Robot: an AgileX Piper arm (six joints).
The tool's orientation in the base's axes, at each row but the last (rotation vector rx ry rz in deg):
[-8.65 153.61 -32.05]
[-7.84 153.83 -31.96]
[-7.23 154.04 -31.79]
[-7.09 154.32 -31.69]
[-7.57 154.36 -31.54]
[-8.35 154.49 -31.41]
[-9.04 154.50 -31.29]
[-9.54 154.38 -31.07]
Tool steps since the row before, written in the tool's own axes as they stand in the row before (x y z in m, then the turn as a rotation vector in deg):
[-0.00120 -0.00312 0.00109 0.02 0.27 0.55]
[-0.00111 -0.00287 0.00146 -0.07 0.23 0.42]
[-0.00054 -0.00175 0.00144 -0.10 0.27 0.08]
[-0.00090 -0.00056 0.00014 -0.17 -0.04 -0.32]
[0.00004 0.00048 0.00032 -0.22 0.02 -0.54]
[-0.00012 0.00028 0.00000 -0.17 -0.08 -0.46]
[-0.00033 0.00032 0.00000 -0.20 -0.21 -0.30]
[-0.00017 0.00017 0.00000 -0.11 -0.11 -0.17]
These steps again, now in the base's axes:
[0.00161 -0.00303 0.00077 0.20 0.04 -0.58]
[0.00164 -0.00297 0.00032 0.23 0.07 -0.42]
[0.00108 -0.00204 -0.00033 0.12 0.24 -0.14]
[0.00089 -0.00042 0.00042 0.03 0.11 0.35]
[0.00008 0.00032 -0.00048 -0.01 0.25 0.53]
[0.00010 0.00028 -0.00007 -0.02 0.12 0.48]
[0.00029 0.00035 -0.00001 0.07 -0.05 0.41]
[0.00015 0.00019 -0.00001 0.04 -0.02 0.23]

